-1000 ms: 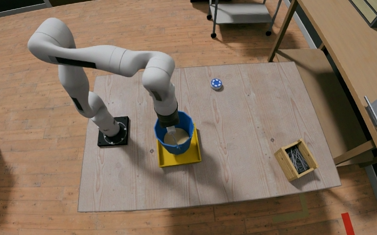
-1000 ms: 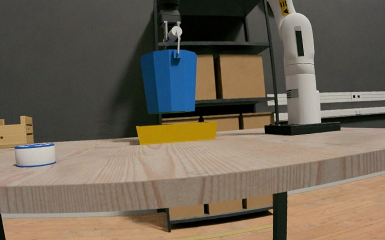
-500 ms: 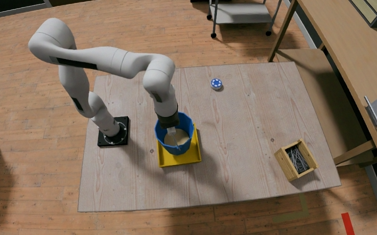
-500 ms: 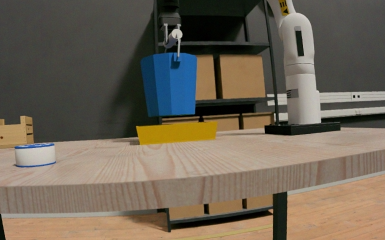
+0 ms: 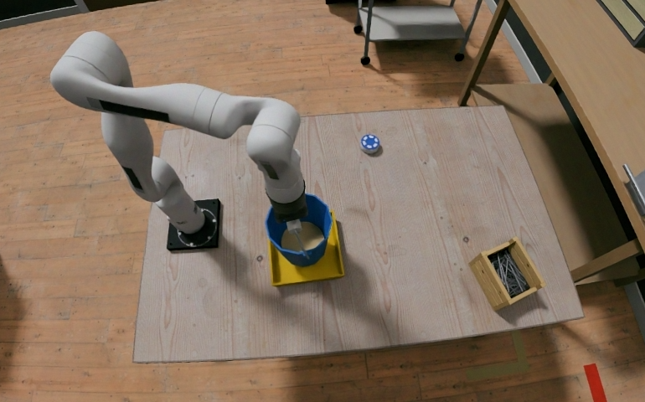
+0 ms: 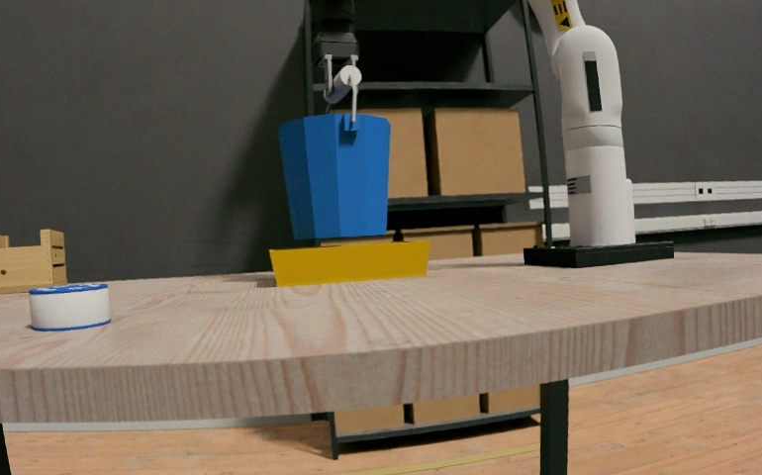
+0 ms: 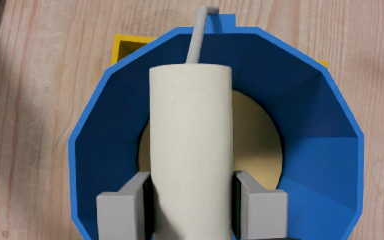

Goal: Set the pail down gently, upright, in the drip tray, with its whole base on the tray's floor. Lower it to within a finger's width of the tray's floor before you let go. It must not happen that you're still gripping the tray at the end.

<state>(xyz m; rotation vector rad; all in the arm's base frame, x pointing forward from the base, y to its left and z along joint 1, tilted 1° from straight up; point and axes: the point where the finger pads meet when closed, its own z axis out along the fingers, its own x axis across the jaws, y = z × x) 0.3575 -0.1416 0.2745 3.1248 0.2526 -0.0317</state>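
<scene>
My gripper is now 10 mm short of the blue pail and 100 mm above it. From my hand the other things lie so: pail handle 10 mm ahead, 30 mm below; then yellow drip tray 20 mm ahead, 290 mm below.
</scene>
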